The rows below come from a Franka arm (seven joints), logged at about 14 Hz.
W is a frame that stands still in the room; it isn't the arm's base.
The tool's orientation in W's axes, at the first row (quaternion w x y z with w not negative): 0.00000 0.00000 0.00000 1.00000
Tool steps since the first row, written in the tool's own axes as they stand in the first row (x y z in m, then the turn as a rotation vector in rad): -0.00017 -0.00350 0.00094 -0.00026 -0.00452 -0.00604; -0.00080 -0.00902 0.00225 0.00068 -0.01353 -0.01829; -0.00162 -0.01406 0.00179 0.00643 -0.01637 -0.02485; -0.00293 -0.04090 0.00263 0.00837 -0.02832 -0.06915; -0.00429 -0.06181 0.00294 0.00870 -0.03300 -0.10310; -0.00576 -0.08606 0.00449 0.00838 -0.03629 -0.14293; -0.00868 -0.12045 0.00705 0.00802 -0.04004 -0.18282; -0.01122 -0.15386 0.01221 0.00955 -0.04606 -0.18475; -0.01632 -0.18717 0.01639 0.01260 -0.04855 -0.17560; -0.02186 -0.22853 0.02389 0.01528 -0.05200 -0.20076; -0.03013 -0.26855 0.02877 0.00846 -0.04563 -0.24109
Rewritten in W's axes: 0.00017 0.00350 0.00094 0.00026 0.00452 -0.00604; 0.00080 0.00902 0.00225 -0.00068 0.01353 -0.01829; 0.00162 0.01406 0.00179 -0.00643 0.01637 -0.02485; 0.00293 0.04090 0.00263 -0.00837 0.02832 -0.06915; 0.00429 0.06181 0.00294 -0.00870 0.03300 -0.10310; 0.00576 0.08606 0.00449 -0.00838 0.03629 -0.14293; 0.00868 0.12045 0.00705 -0.00802 0.04004 -0.18282; 0.01122 0.15386 0.01221 -0.00955 0.04606 -0.18475; 0.01632 0.18717 0.01639 -0.01260 0.04855 -0.17560; 0.02186 0.22853 0.02389 -0.01528 0.05200 -0.20076; 0.03013 0.26855 0.02877 -0.00846 0.04563 -0.24109
